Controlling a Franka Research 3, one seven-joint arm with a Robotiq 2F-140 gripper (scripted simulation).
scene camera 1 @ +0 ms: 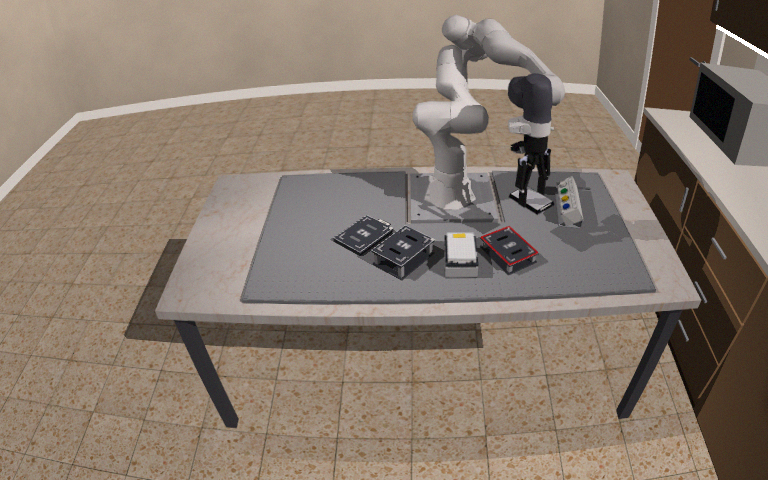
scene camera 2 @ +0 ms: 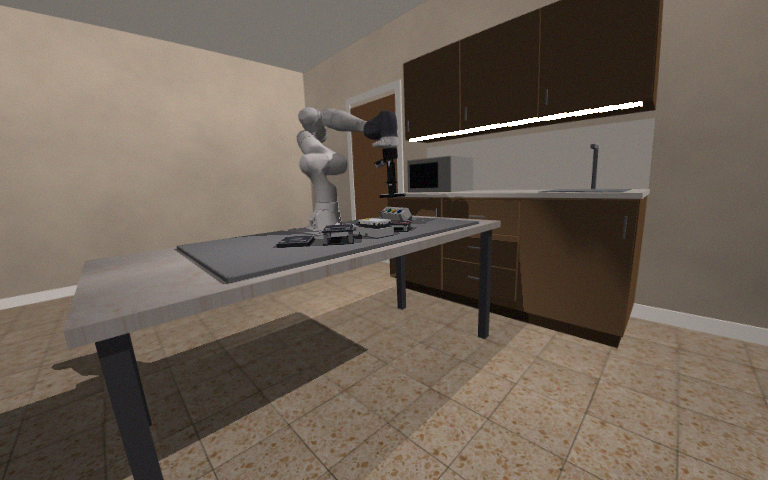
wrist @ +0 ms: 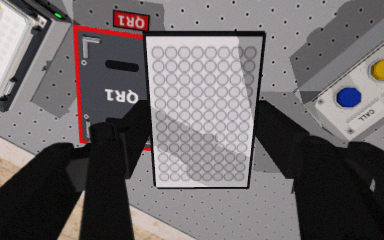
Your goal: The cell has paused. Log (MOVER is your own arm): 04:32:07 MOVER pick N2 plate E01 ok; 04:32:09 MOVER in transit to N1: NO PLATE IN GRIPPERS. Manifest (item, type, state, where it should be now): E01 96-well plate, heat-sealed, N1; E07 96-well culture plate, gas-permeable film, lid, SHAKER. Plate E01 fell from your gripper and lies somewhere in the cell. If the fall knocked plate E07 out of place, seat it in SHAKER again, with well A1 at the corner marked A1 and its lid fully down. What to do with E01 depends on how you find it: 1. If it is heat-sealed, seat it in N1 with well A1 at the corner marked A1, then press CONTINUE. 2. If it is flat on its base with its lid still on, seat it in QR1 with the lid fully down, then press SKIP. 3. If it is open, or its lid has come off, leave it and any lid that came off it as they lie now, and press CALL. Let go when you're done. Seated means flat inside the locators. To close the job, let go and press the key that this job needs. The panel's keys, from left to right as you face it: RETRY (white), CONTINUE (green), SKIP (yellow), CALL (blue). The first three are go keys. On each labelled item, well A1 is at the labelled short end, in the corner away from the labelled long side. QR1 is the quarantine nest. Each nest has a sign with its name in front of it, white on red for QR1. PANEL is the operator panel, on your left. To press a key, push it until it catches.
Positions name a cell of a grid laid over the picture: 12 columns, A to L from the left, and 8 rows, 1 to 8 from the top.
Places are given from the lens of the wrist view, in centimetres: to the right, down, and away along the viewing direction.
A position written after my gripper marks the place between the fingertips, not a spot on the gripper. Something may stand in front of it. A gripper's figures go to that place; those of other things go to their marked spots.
my gripper (wrist: G4): 1, 0, 17
plate E01 (wrist: G3): 1, -2, 15
